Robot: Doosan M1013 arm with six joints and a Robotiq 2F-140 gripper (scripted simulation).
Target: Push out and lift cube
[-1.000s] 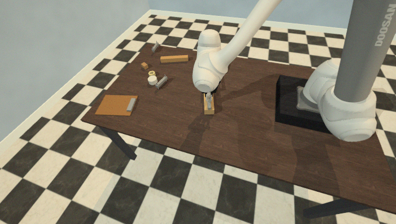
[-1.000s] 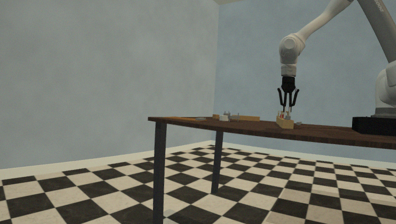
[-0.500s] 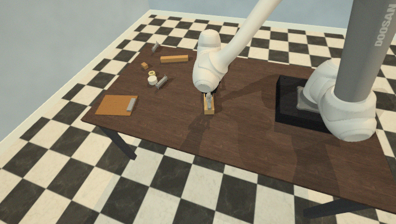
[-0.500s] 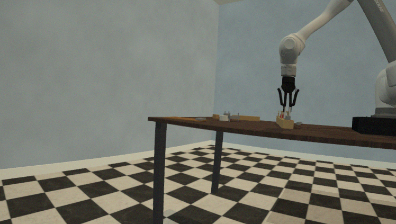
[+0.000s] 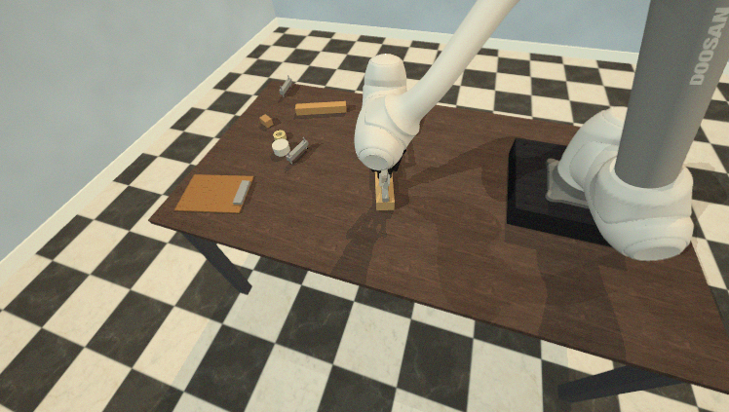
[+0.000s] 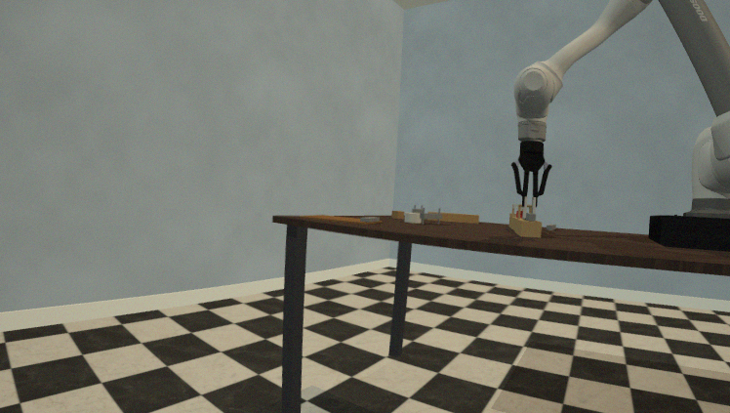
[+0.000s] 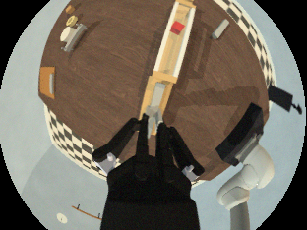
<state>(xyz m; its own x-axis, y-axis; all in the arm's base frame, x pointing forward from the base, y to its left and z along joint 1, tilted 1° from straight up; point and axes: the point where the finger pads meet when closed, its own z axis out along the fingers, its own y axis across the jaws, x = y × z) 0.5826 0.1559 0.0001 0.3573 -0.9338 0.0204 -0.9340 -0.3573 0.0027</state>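
The grey piece is 39 cm to the right of my hand, 8 cm below it and 1 cm behind it. Also, from my hand: yellow ring (50 cm ahead, 14 cm to the right, 7 cm below); then red cube (21 cm to the right, 8 cm ahead, 3 cm below); then wooden channel (18 cm to the right, 7 cm ahead, 3 cm below).
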